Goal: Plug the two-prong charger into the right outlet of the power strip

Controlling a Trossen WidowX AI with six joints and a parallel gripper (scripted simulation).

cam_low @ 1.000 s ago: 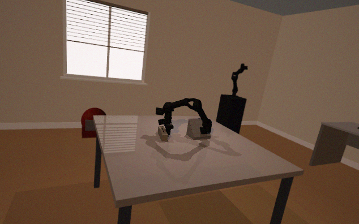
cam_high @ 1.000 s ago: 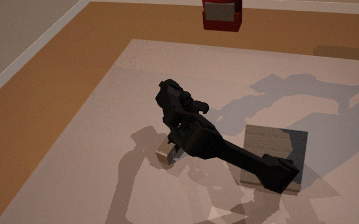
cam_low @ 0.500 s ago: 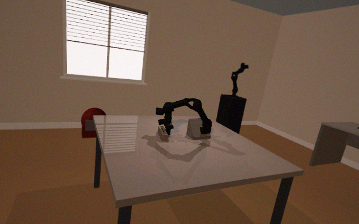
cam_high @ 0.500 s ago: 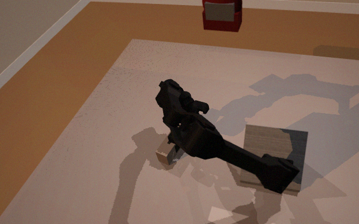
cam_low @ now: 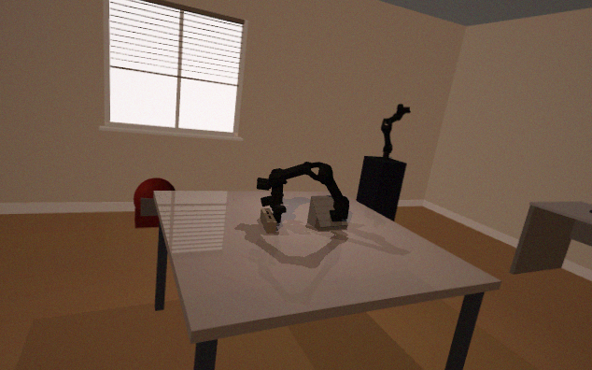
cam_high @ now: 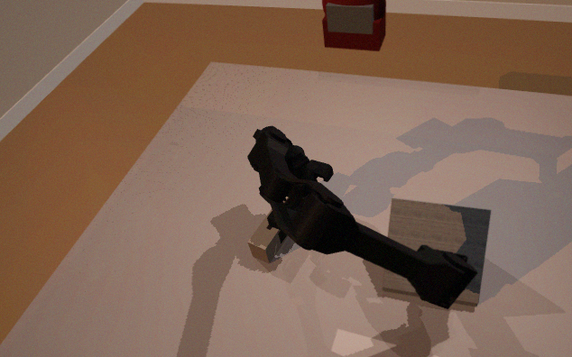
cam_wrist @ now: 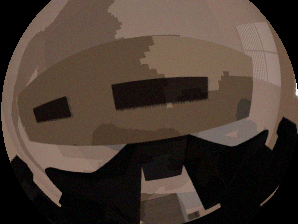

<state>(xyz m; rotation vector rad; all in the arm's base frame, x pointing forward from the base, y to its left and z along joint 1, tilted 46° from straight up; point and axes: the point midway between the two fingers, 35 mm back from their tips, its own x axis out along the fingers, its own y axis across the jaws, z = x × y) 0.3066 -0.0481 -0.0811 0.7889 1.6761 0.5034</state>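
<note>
Now: gripper tip 2 cm short of the black two-prong charger and 1 cm below it.
</note>
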